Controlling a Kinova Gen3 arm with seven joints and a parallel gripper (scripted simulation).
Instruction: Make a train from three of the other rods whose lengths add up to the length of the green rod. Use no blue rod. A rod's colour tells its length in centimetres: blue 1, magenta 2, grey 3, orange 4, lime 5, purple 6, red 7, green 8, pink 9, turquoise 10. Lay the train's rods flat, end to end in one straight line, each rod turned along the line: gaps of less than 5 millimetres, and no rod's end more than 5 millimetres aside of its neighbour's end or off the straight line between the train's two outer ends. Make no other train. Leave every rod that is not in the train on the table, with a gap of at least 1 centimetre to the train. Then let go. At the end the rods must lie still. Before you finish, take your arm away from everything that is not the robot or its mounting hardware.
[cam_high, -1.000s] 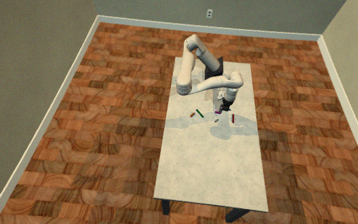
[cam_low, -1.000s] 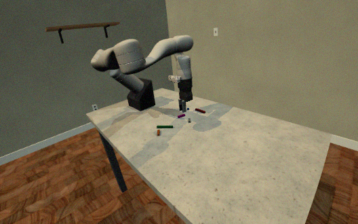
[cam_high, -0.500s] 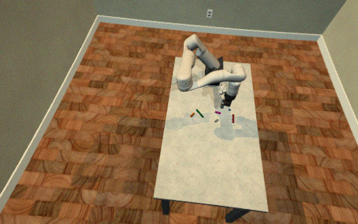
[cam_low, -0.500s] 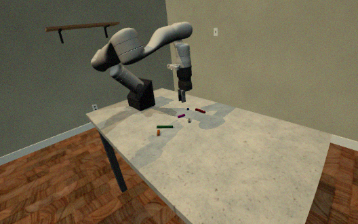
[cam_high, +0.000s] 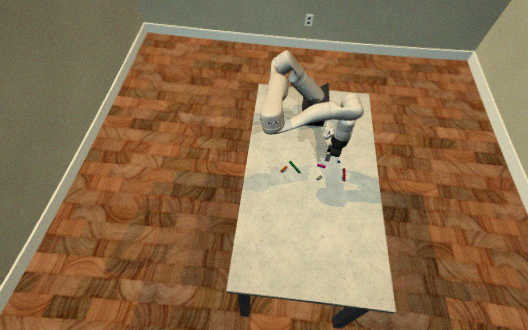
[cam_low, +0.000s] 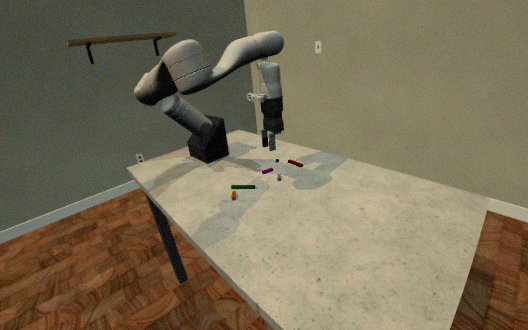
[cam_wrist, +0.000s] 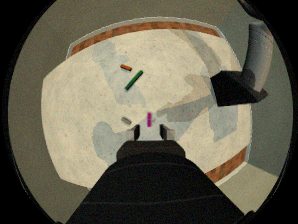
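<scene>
Right now my hand is 200 mm to the left of the orange rod, 100 mm above it and 50 mm short of it. Round my hand: red rod 100 mm to the left, 100 mm below, 30 mm ahead; grey rod 100 mm below, 70 mm ahead, 20 mm to the right; small blue rod 100 mm below, 70 mm to the left, 40 mm behind.
</scene>
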